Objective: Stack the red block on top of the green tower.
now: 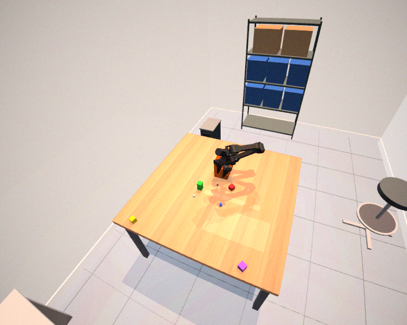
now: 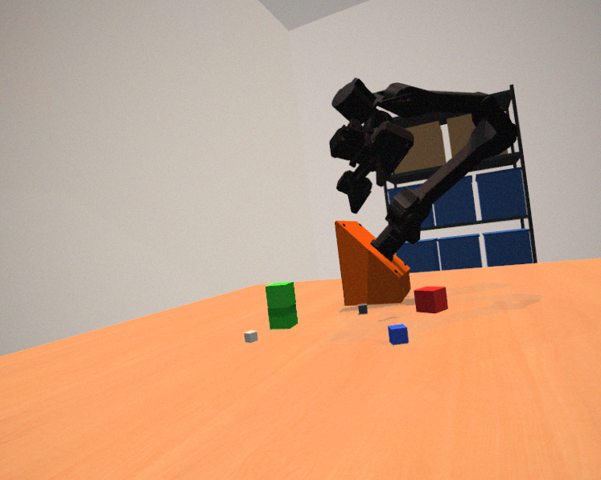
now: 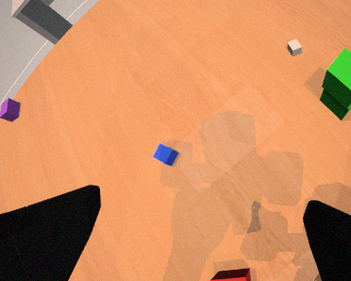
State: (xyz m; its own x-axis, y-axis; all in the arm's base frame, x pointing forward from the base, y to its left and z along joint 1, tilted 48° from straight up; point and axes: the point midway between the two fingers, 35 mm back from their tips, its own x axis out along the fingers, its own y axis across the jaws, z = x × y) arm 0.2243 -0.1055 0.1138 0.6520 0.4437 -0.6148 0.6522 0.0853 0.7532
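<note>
My gripper tip is now 190 mm above the red block, 90 mm to the right of it and 60 mm past it. The rest, counted from my gripper tip: dark grey cube: 200 mm below, 80 mm behind, 40 mm to the right; white cube: 200 mm to the right, 200 mm below, 90 mm ahead; blue cube: 200 mm below, 130 mm ahead, 40 mm to the left.
</note>
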